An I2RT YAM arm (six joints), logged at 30 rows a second.
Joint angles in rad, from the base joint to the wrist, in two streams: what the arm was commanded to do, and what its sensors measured. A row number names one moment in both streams.
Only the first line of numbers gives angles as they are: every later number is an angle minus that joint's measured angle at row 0.
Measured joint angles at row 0:
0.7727 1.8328 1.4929 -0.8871 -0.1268 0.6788
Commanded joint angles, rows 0 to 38:
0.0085 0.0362 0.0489 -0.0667 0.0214 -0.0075
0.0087 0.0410 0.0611 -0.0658 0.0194 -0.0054
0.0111 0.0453 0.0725 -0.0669 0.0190 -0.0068
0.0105 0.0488 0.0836 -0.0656 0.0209 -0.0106
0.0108 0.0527 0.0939 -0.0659 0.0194 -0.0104
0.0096 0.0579 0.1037 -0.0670 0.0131 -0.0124
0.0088 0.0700 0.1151 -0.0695 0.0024 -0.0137
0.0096 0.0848 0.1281 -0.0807 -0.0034 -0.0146
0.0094 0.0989 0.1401 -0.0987 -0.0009 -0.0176
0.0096 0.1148 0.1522 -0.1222 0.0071 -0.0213
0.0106 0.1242 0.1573 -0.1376 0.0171 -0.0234
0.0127 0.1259 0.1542 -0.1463 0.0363 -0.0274
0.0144 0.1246 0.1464 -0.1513 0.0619 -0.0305
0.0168 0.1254 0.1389 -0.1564 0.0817 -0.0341
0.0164 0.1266 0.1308 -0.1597 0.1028 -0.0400
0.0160 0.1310 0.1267 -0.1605 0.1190 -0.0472
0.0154 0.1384 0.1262 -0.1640 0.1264 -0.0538
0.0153 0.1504 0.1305 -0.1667 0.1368 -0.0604
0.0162 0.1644 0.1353 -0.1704 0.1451 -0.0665
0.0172 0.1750 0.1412 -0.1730 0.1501 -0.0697
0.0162 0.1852 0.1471 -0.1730 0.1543 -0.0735
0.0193 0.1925 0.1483 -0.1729 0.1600 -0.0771
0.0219 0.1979 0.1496 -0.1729 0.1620 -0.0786
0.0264 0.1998 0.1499 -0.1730 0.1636 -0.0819
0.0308 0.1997 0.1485 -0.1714 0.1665 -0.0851
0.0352 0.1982 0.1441 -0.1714 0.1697 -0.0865
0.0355 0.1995 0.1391 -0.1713 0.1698 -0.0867
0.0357 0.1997 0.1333 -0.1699 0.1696 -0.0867
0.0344 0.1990 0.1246 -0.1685 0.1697 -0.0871
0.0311 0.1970 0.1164 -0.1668 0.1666 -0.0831
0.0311 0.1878 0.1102 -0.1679 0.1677 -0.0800
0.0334 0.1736 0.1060 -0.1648 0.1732 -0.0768
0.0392 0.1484 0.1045 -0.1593 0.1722 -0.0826
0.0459 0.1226 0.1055 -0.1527 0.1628 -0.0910
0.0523 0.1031 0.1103 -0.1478 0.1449 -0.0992
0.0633 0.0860 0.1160 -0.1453 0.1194 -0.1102
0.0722 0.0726 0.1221 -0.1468 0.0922 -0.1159
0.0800 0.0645 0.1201 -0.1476 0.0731 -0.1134
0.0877 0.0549 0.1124 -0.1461 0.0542 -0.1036
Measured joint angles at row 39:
0.0591 0.1297 0.1114 -0.1263 0.1068 -0.0885
